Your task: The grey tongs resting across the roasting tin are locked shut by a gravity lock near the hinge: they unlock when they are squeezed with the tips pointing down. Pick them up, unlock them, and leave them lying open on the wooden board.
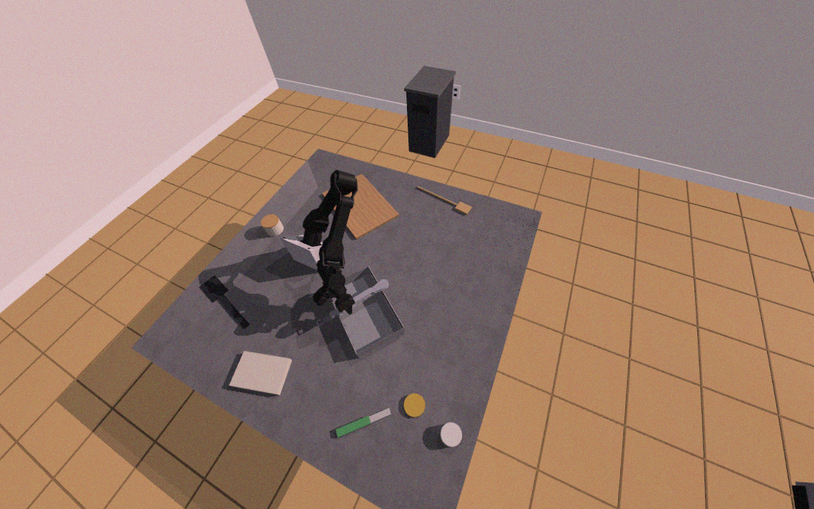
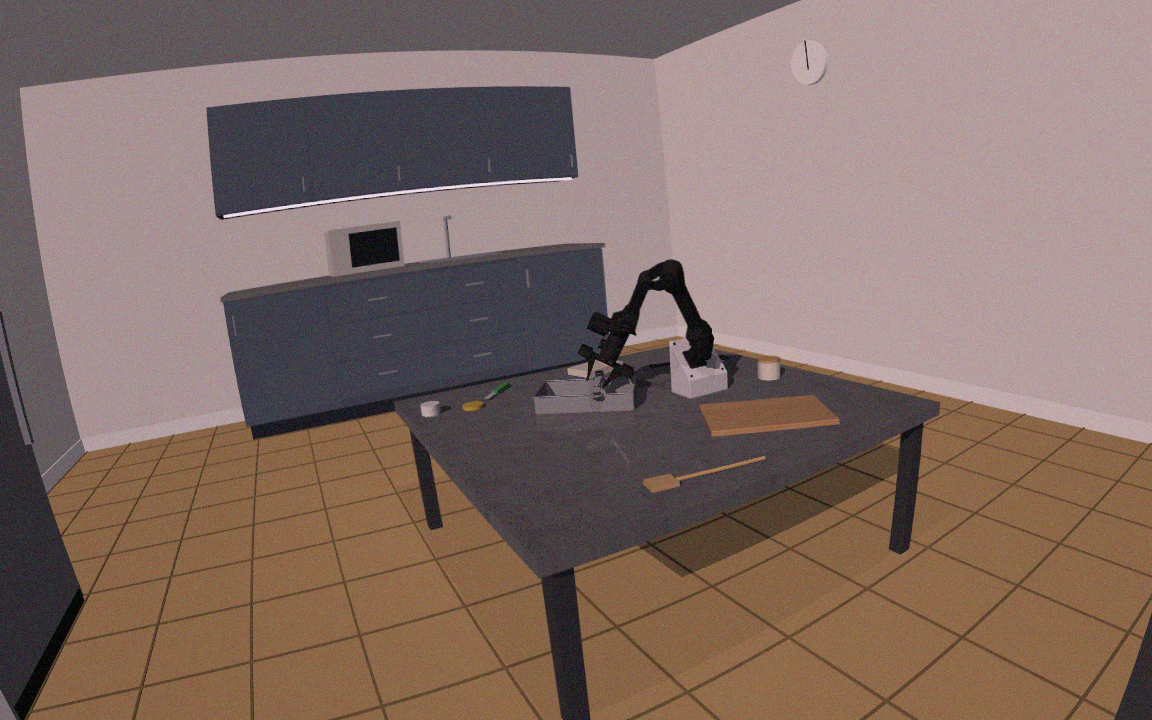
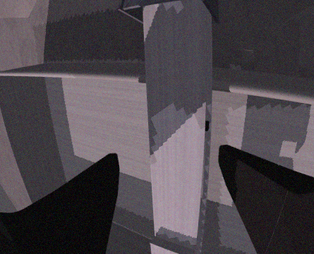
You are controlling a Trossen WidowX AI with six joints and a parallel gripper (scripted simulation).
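My gripper tip is now 40 mm short of the grey roasting tin, 30 mm to the right of it and 20 mm above it. Round my gripper tip: yellow disc (360 mm ahead, 180 mm to the right, 40 mm below); then white block (170 mm behind, 330 mm to the right, 30 mm below); then black spatula (530 mm behind, 170 mm to the right, 40 mm below).
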